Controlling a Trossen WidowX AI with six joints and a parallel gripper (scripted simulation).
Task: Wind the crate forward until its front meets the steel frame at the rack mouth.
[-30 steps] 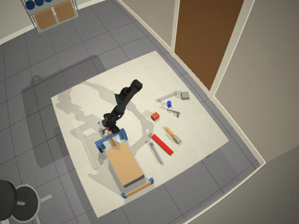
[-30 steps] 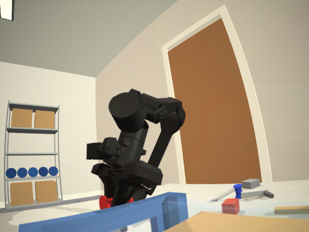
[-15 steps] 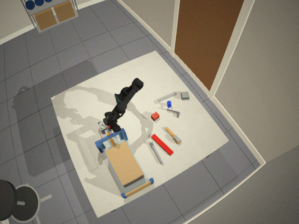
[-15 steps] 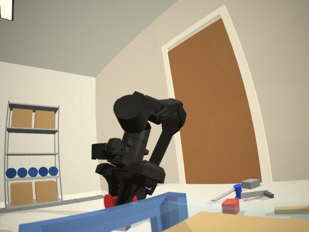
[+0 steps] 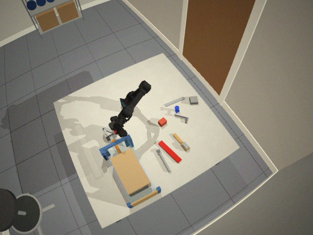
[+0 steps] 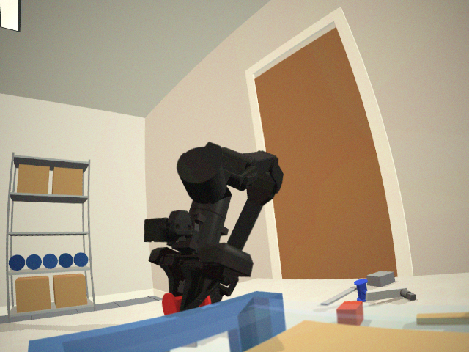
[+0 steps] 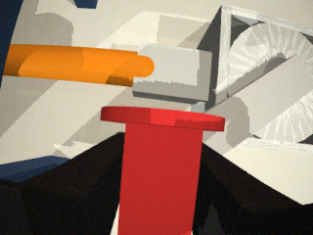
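Now: gripper tip 100 mm past the winch, 100 mm above it and 50 mm to the left of it. Also, from my gripper tip: red bar 320 mm ahead, 300 mm to the left, 120 mm below; wooden brush 420 mm to the left, 310 mm ahead, 110 mm below; red grip 20 mm to the left.
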